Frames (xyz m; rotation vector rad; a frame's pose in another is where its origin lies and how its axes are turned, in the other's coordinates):
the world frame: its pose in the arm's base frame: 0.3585 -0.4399 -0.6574 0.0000 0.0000 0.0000
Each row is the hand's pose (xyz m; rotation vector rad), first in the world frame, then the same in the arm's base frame.
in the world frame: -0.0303 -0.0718 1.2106 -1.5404 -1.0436 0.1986
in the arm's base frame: 0.3282 -0.5117 0.5532 -1.5404 -1.0436 0.1986
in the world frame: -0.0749 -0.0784 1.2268 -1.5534 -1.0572 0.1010
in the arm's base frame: 0.2836 -0.5183 0.5694 -1.5534 -1.0572 0.1010
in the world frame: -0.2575 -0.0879 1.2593 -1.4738 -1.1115 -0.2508
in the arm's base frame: 0.1010 -0.5278 0.6019 -1.4738 -1.1115 -0.2508
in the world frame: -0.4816 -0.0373 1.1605 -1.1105 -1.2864 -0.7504
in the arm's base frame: -0.1231 -0.4772 0.5031 -1.1105 -1.2864 -0.7504
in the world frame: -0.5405 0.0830 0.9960 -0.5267 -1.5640 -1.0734
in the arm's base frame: -0.1820 -0.3569 0.3386 -0.5267 -1.5640 -1.0734
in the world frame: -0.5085 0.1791 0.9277 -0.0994 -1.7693 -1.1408
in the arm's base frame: -0.1500 -0.2608 0.2703 -0.0994 -1.7693 -1.1408
